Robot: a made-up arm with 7 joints. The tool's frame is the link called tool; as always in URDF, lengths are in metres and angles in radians.
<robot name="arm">
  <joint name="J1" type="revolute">
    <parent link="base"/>
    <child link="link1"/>
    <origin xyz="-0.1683 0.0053 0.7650" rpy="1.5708 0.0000 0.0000"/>
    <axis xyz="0 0 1"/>
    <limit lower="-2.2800" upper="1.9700"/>
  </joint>
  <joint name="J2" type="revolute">
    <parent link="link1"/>
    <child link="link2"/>
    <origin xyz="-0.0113 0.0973 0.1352" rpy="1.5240 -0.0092 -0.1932"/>
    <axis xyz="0 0 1"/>
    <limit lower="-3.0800" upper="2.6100"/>
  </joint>
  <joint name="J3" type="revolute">
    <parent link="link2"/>
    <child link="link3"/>
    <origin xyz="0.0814 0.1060 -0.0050" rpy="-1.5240 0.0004 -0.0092"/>
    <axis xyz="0 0 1"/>
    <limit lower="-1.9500" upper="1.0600"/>
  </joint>
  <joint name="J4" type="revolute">
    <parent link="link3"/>
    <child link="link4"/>
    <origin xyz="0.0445 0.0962 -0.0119" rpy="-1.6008 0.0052 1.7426"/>
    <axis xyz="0 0 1"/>
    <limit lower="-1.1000" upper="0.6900"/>
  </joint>
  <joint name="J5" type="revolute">
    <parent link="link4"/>
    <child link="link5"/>
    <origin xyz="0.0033 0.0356 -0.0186" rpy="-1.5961 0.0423 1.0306"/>
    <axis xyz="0 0 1"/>
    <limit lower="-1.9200" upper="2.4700"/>
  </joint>
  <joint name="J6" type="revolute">
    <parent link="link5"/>
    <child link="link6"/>
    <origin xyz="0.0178 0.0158 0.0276" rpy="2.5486 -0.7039 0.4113"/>
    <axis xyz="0 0 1"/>
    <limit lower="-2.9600" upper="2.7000"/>
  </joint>
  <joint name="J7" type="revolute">
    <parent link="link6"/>
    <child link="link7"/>
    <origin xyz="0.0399 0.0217 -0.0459" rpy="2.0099 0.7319 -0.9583"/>
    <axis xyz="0 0 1"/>
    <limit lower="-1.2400" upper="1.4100"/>
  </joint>
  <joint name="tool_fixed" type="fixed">
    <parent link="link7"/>
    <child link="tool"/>
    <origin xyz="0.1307 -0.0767 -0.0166" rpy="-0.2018 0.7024 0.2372"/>
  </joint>
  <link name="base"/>
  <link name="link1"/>
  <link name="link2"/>
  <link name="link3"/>
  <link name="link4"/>
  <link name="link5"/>
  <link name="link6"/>
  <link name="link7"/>
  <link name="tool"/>
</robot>
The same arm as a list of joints. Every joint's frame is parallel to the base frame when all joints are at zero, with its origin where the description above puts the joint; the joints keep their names.
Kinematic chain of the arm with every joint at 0, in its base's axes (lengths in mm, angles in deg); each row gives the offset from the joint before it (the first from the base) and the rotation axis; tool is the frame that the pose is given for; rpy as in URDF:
J1: xyz -168.3 5.3 765 axis -y
J2: xyz -11.3 -135.2 97.3 axis -0.192207 -0.046802 -0.980238
J3: xyz 80.8 -106.4 -5.7 axis -y
J4: xyz 62.1 11.9 85.9 axis -0.999323 0.030001 0.0213
J5: xyz 19.7 35 2.7 axis 0.0222 0.507795 -0.861192
J6: xyz 17.8 28 -15.1 axis -0.254294 0.316193 0.913979
J7: xyz 7.2 27.8 -57.8 axis -0.0001 -1 0
tool: xyz 76.6 16.6 -130.8 rpy 88.69 11.88 41.31
Joint limits (deg, base to tool): -130.63..112.87 -176.47..149.54 -111.73..60.73 -63.03..39.53 -110.01..141.52 -169.6..154.7 -71.05..80.79

